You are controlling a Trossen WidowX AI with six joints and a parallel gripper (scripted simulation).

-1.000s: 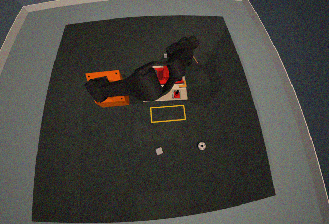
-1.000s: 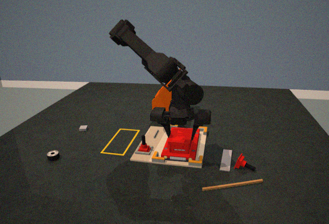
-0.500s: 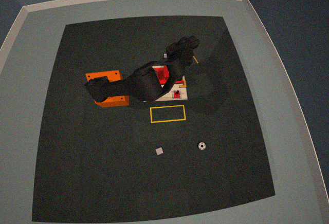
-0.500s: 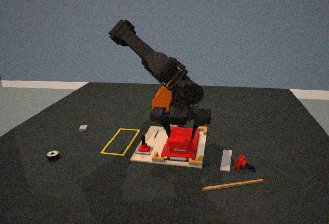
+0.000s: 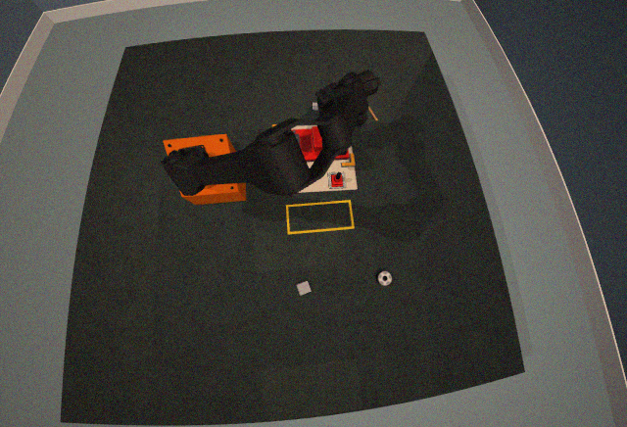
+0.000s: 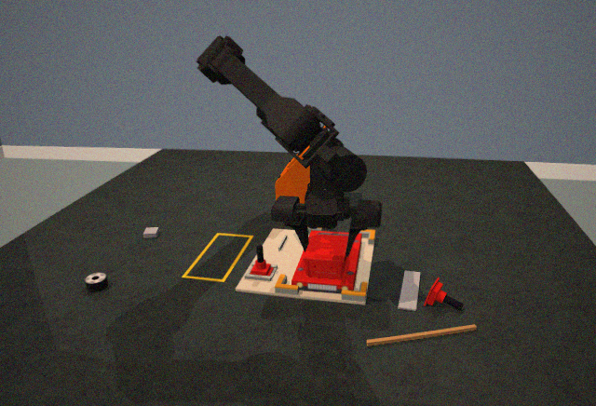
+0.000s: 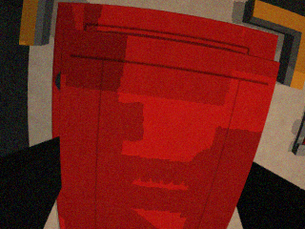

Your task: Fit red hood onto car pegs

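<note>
My gripper tip is 1 cm to the right of the grey engine block and 2 cm above it. Round my gripper tip: wooden stick: 16 cm ahead, 16 cm to the left, 4 cm below; then white bar: 3 cm ahead, 15 cm to the left, 4 cm below; then red hood: 1 cm above.
</note>
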